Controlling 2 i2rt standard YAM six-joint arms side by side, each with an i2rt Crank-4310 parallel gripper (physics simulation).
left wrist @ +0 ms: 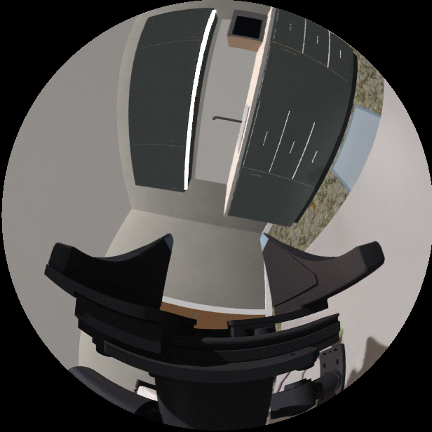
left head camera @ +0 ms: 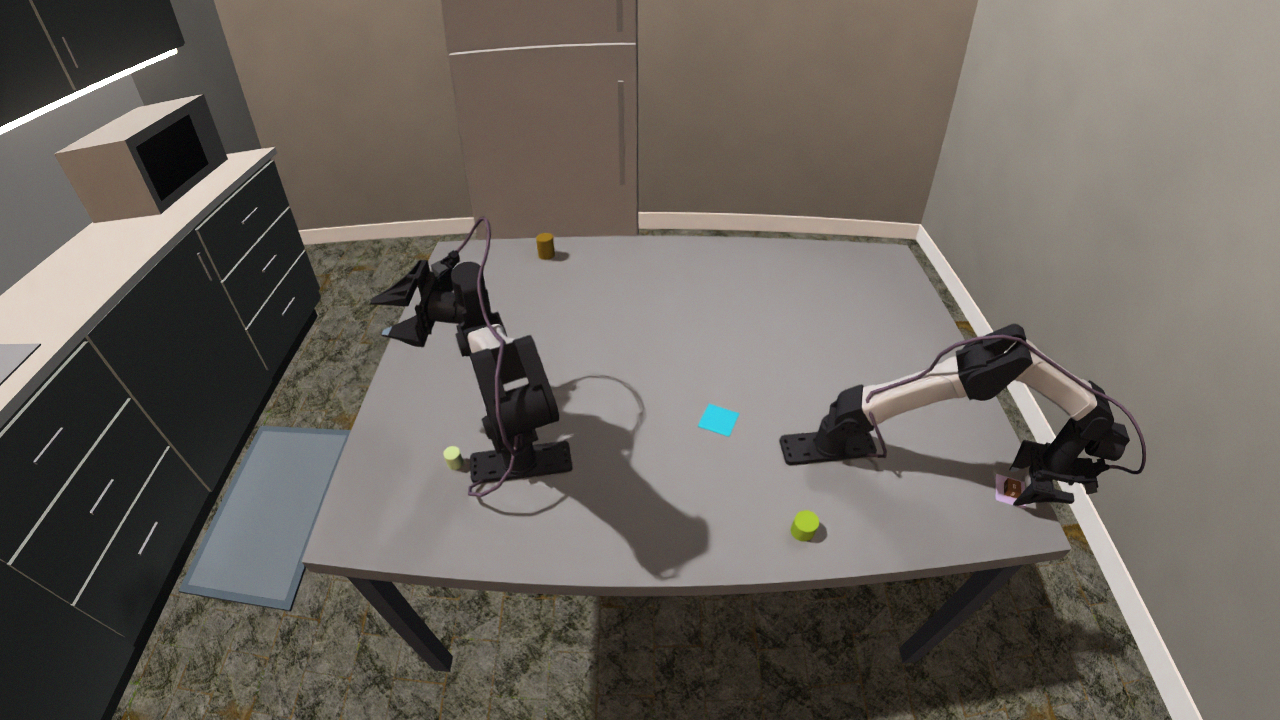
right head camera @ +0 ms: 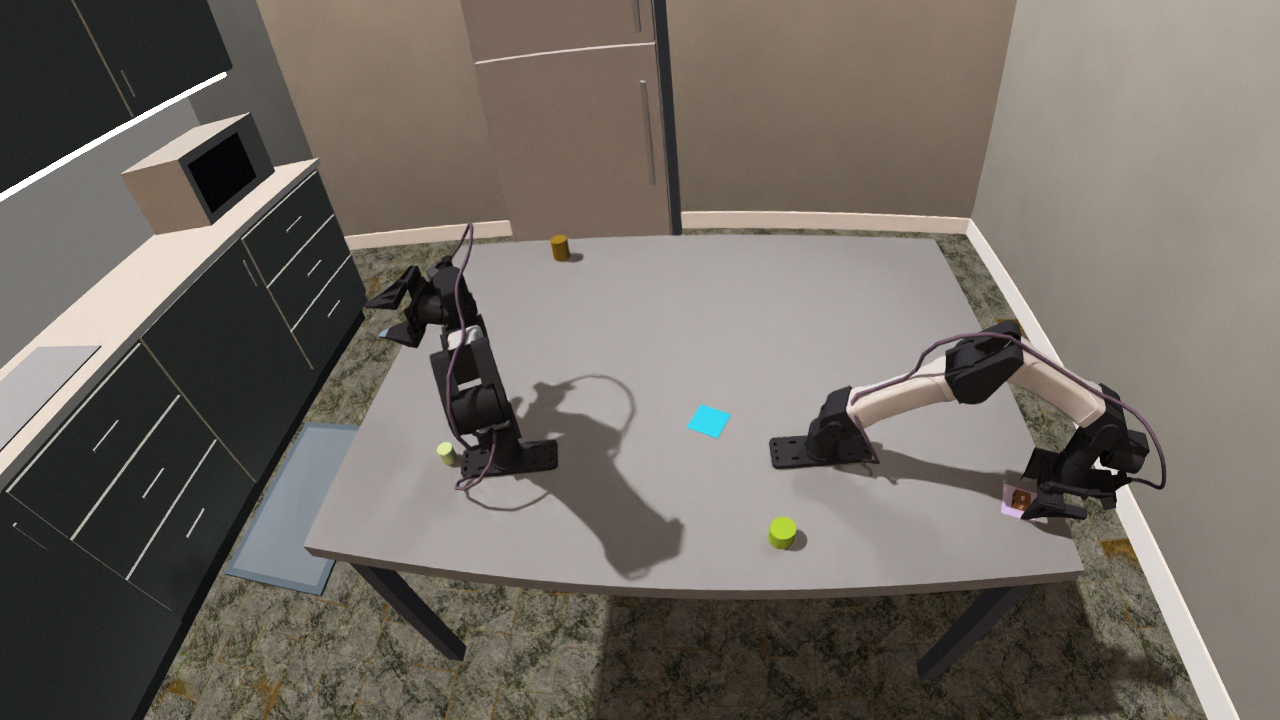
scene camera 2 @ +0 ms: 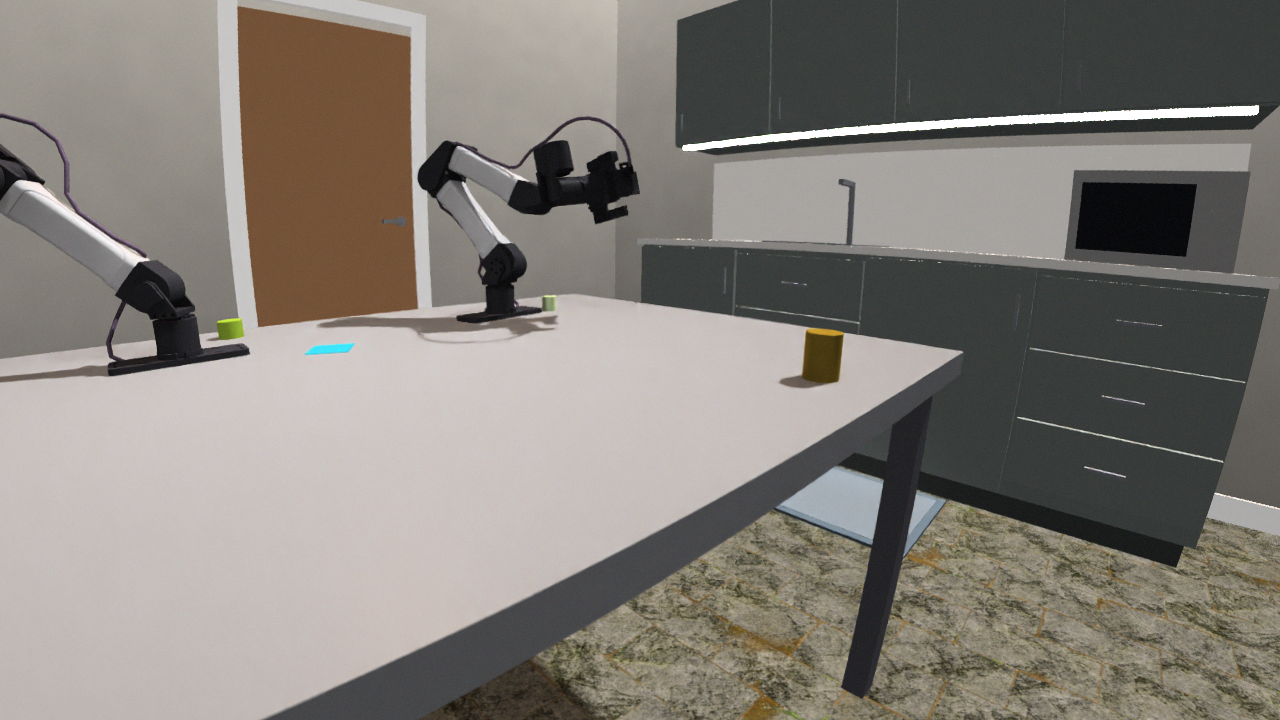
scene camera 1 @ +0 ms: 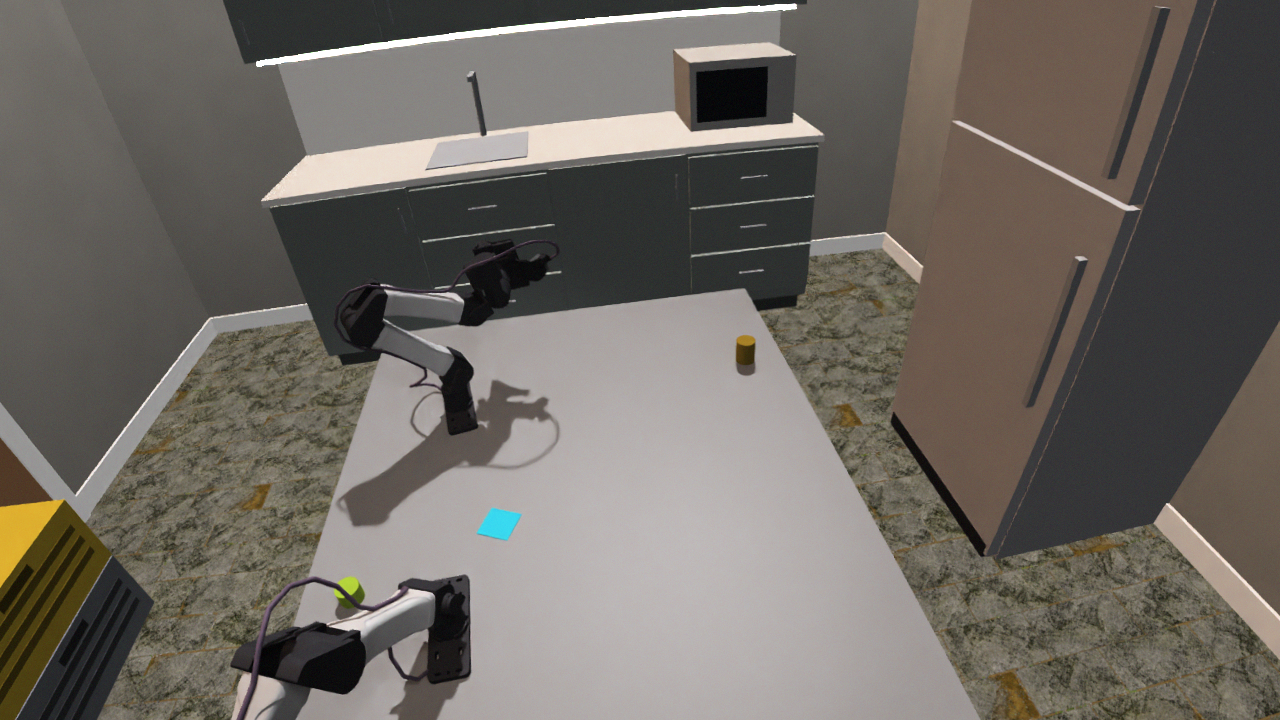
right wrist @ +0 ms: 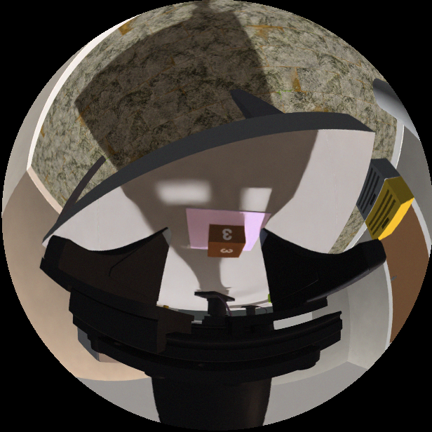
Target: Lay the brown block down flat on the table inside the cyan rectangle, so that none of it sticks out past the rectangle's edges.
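Where they show: left gripper, fingertip midpoint: (left head camera: 376,317) (right head camera: 372,319); right gripper, fingertip midpoint: (left head camera: 1013,487) (right head camera: 1023,499); left arm's base at its link origin: (left head camera: 520,463) (right head camera: 509,460) (scene camera 2: 500,316) (scene camera 1: 459,407); right arm's base at its link origin: (left head camera: 828,447) (right head camera: 820,451) (scene camera 2: 181,361) (scene camera 1: 450,627).
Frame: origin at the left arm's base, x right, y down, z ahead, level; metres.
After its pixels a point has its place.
The brown block (left head camera: 1012,487) {x 0.961, y -0.019, z -0.301 m} (right head camera: 1021,499) {x 0.963, y -0.019, z -0.301 m} (right wrist: 226,241), marked with a white 3, sits on a pink square (left head camera: 1000,490) {x 0.944, y -0.001, z -0.291 m} (right head camera: 1009,510) {x 0.939, y -0.001, z -0.308 m} (right wrist: 198,227) near the table's front right corner in the head views. My right gripper (left head camera: 1015,484) {x 0.980, y -0.002, z -0.294 m} (right head camera: 1024,496) {x 0.980, y -0.002, z -0.294 m} (right wrist: 214,230) is open and low over it, with a fingertip to either side and gaps between block and fingers in the right wrist view. The cyan rectangle (left head camera: 718,420) {x 0.408, y -0.001, z 0.035 m} (right head camera: 708,420) {x 0.408, y -0.001, z 0.038 m} (scene camera 1: 499,523) {x 0.409, y -0.001, z 0.038 m} (scene camera 2: 330,349) {x 0.412, y -0.001, z 0.044 m} lies between the arm bases. My left gripper (left head camera: 380,317) {x -0.230, y -0.281, z 0.160 m} (right head camera: 375,320) {x -0.230, y -0.281, z 0.160 m} (left wrist: 216,236) is open and empty, raised at the table's left side.
A green cylinder (left head camera: 804,525) {x 0.480, y -0.034, z -0.263 m} (right head camera: 782,532) {x 0.484, y -0.034, z -0.264 m} (scene camera 1: 349,591) {x 0.499, y -0.033, z -0.250 m} (scene camera 2: 230,328) {x 0.493, y -0.021, z -0.234 m} stands near the front edge. A pale green cylinder (left head camera: 453,458) {x -0.129, y -0.033, z 0.007 m} (right head camera: 446,454) {x -0.127, y -0.032, z 0.006 m} (scene camera 2: 549,302) {x -0.122, y -0.021, z 0.034 m} is beside the left arm's base. An amber cylinder (left head camera: 545,246) {x 0.105, y -0.044, z 0.709 m} (right head camera: 560,248) {x 0.109, y -0.043, z 0.709 m} (scene camera 1: 745,350) {x 0.127, y -0.047, z 0.721 m} (scene camera 2: 821,354) {x 0.130, y -0.036, z 0.737 m} stands at the back left in the head views.
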